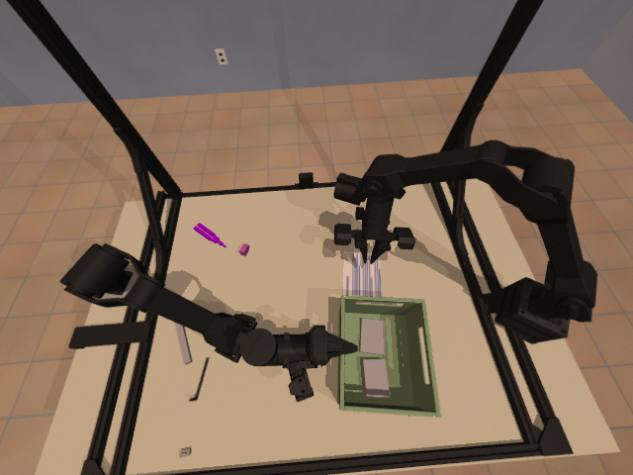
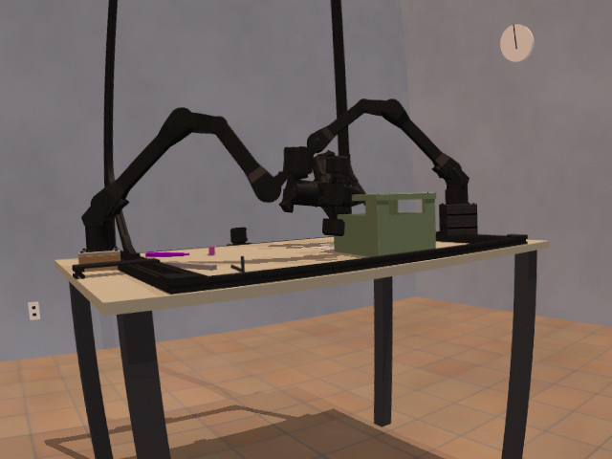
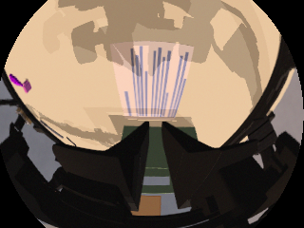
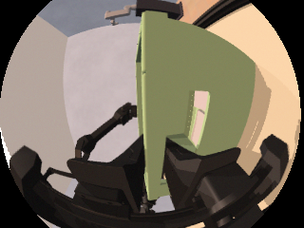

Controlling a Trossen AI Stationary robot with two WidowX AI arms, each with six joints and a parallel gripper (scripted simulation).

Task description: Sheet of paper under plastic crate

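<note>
My left hand is 100 mm above the sheet of paper, 30 mm short of it and 10 mm to the left of it. Also, from my left hand: grey bar 470 mm to the right, 220 mm ahead, 100 mm below; green plastic crate 230 mm ahead, 30 mm below, 20 mm to the left; small purple block 350 mm to the right, 90 mm below, 30 mm behind.
</note>
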